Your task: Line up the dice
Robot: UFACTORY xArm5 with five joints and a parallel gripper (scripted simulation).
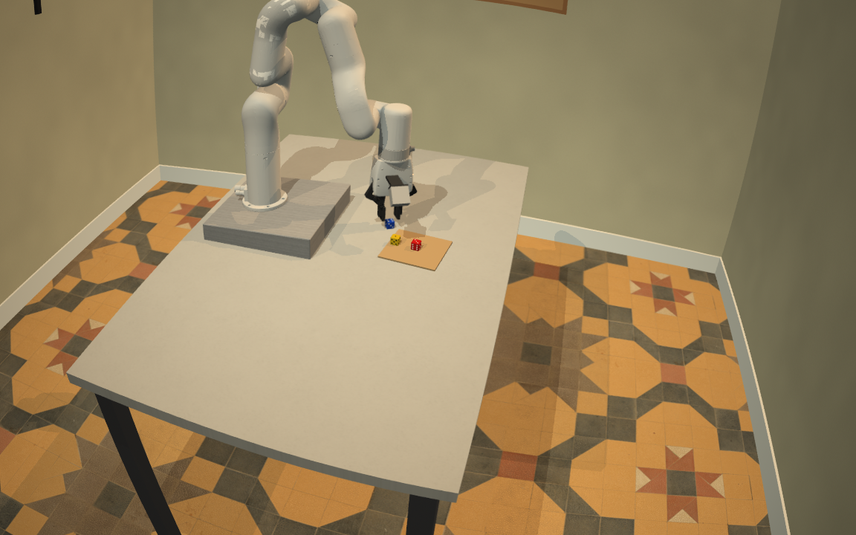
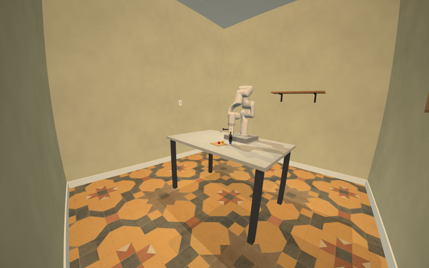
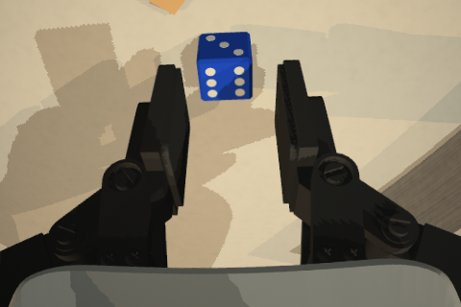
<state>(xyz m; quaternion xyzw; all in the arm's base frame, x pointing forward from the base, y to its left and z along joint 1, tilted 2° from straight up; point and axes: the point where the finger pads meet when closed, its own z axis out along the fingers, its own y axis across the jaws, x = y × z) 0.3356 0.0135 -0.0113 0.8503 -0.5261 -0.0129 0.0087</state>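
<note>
Right now the blue die is 4 cm below my hand. Also, from my hand: red die 8 cm ahead, 9 cm to the right, 3 cm below; then yellow die 3 cm ahead, 8 cm to the right, 3 cm below; then mat 8 cm ahead, 9 cm to the right, 4 cm below.
</note>
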